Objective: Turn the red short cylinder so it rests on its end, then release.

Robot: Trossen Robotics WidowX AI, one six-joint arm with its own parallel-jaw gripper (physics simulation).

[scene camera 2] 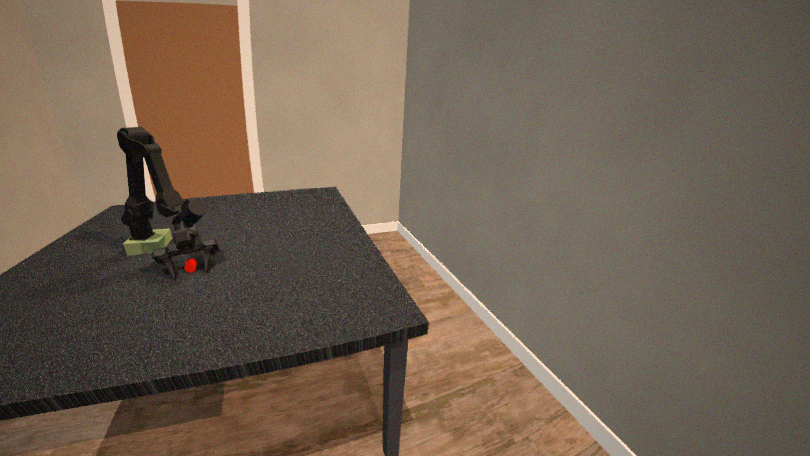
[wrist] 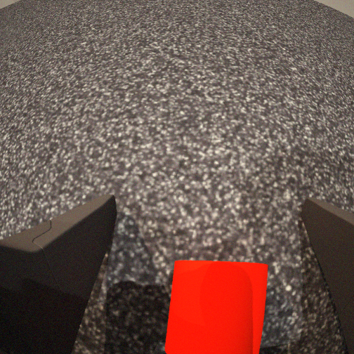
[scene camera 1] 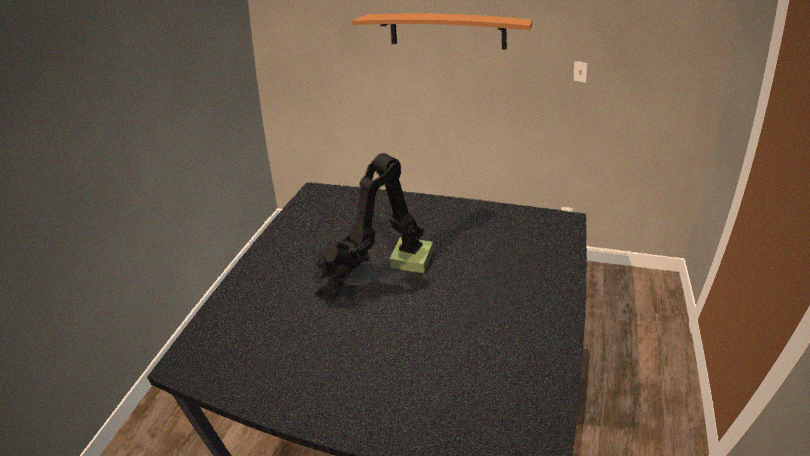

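Observation:
The red short cylinder lies on its side on the dark table. In the wrist view its length runs up and down the picture, and its lower part is cut off by the bottom edge. It does not show in scene camera 1, where the arm hides it. My gripper is open wide, low over the table. Its fingers stand on either side of the cylinder, with a gap on each side, and hold nothing. In the wrist view the fingertips reach farther up the picture than the cylinder.
The arm's green base block stands on the speckled dark table, behind the gripper in scene camera 2. An orange shelf hangs on the wall beyond the table.

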